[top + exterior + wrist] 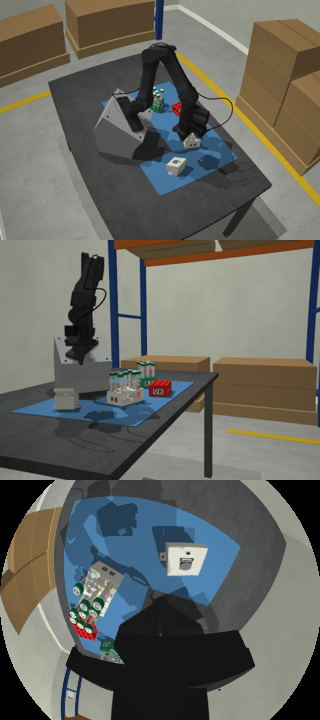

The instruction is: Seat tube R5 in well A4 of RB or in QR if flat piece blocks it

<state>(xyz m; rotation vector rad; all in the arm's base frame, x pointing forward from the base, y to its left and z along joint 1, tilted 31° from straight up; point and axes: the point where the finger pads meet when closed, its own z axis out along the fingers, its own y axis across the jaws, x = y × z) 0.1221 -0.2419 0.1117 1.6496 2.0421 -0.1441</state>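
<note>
The grey done button box lies 5 cm behind my hand, 2 cm to the right of it and 12 cm below it. From my hand the other things lie so: red rack QR (27 cm ahead, 25 cm to the left, 14 cm below); green rack RA (16 cm ahead, 42 cm to the left, 14 cm below); white rack RB (15 cm ahead, 8 cm to the left, 14 cm below).
</note>
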